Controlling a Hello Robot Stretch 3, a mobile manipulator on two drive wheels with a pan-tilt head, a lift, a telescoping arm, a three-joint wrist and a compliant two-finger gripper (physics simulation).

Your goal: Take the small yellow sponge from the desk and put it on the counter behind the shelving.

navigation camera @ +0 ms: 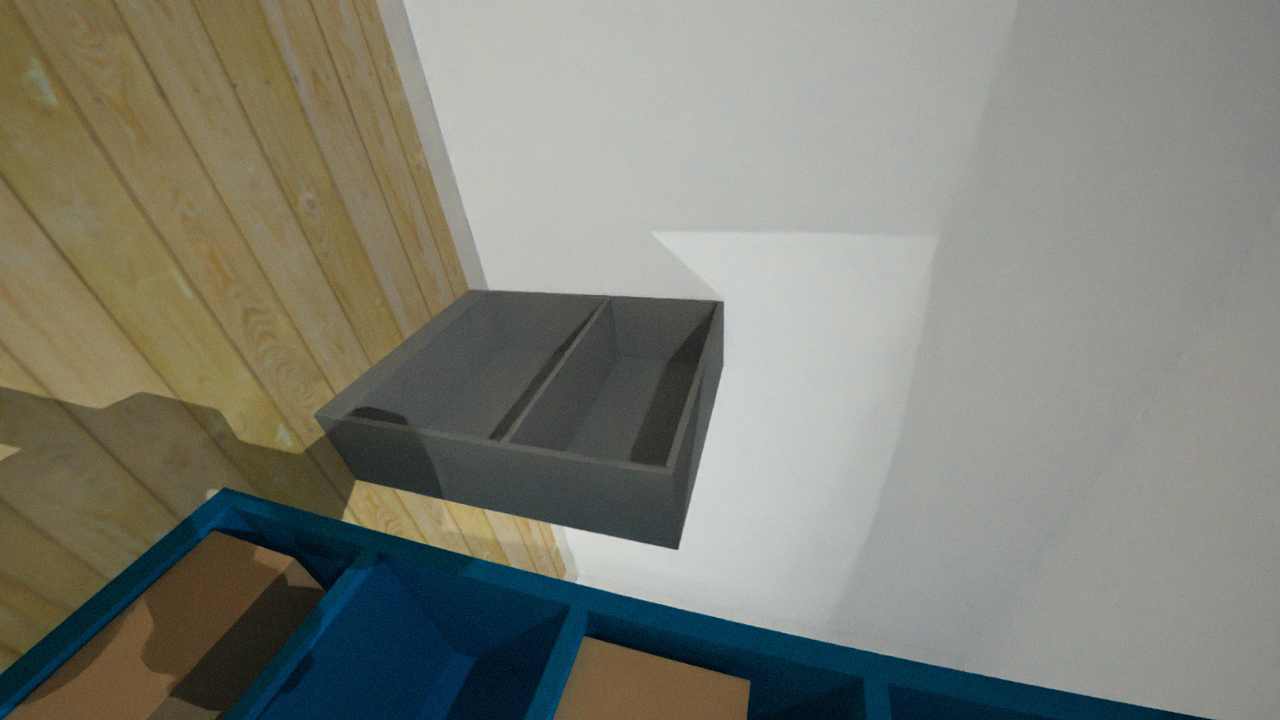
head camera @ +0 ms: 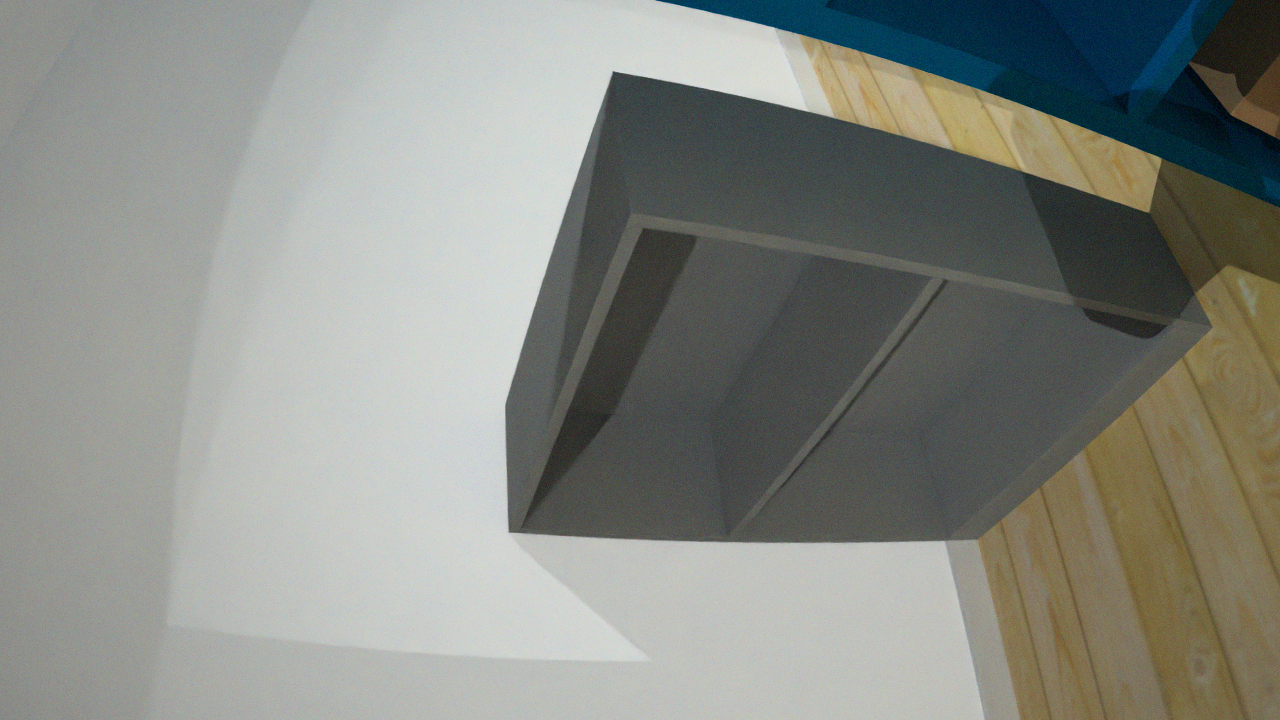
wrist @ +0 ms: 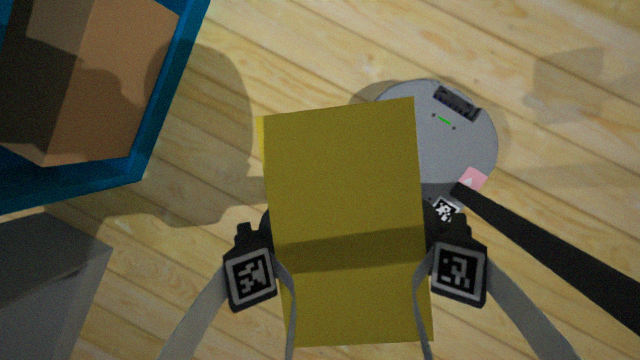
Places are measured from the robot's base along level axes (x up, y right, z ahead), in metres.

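Pixels of known places: gripper, fingertip midpoint: [wrist: 348, 225].
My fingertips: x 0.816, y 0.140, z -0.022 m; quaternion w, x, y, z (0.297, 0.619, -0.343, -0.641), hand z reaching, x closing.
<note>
Behind a point stands the place of what it marks.
My gripper [wrist: 348, 225] @[x 0.816, y 0.140, z -0.022 m] is shut on the yellow sponge [wrist: 342, 165] @[x 0.862, y 0.162, z -0.055 m] in the wrist view, one finger pressed to each side, and holds it above the plank floor. Neither shows in the head or navigation view. The blue shelving [head camera: 1047, 94] @[x 0.663, y 0.691, z 0.450 m] [navigation camera: 716, 631] @[x 1.202, y 0.691, z 0.453 m] [wrist: 145, 160] @[x 0.018, y 0.697, z 0.393 m] fills the top right of the head view, the bottom of the navigation view and the upper left of the wrist view. A grey two-compartment unit, apparently the counter, [head camera: 805, 170] @[x 0.812, y 0.802, z 0.758 m] [navigation camera: 572, 492] @[x 0.803, y 0.788, z 0.756 m] [wrist: 40, 260] @[x 0.194, y 0.742, z 0.752 m] stands beyond the shelving, a narrow gap apart. The desk does not show.
Brown boxes [head camera: 1257, 44] @[x 0.347, y 0.763, z 0.294 m] [navigation camera: 662, 689] [wrist: 110, 100] @[x 0.221, y 0.732, z 0.210 m] sit in the shelving's compartments. A pale wall [head camera: 375, 358] @[x 1.328, y 0.961, z 1.588 m] [navigation camera: 760, 134] @[x 1.161, y 0.066, z 1.510 m] lies beside the grey unit. My round base [wrist: 455, 145] @[x 0.160, y -0.057, z -0.155 m] and a dark pole [wrist: 540, 245] show right of the sponge in the wrist view.
</note>
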